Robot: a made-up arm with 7 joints.
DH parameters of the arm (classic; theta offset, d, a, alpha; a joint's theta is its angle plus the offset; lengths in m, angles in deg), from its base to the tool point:
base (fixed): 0 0 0 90
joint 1: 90 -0.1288 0 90
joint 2: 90 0 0 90
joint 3: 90 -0.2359 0 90
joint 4: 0 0 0 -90
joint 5: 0 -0.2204 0 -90
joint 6: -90 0 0 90
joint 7: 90 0 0 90
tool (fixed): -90 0 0 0
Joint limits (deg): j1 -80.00..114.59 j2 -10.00..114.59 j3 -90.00..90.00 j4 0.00..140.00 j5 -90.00..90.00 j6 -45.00..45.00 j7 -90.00..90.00
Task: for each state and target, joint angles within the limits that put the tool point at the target. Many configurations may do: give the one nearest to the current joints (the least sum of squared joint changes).
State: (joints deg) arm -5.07 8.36 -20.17 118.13 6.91 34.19 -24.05
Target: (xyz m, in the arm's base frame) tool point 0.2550 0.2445 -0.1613
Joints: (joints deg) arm 10.76 29.61 -0.32 89.89 6.91 34.19 -24.05
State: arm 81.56 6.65 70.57 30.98 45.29 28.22 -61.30
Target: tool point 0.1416 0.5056 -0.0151
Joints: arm 75.05 42.69 83.11 56.08 45.29 28.22 -61.30
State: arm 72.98 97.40 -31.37 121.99 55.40 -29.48 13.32
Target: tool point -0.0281 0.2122 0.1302
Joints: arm 111.00 114.59 -22.04 139.89 55.40 -29.48 13.32
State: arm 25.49 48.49 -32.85 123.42 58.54 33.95 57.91
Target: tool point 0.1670 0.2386 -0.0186
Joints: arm 27.79 95.43 -36.86 127.94 58.54 33.95 57.91
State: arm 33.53 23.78 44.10 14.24 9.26 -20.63 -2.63
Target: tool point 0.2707 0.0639 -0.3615
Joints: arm 36.29 -8.69 43.77 1.53 9.26 -20.63 -2.63
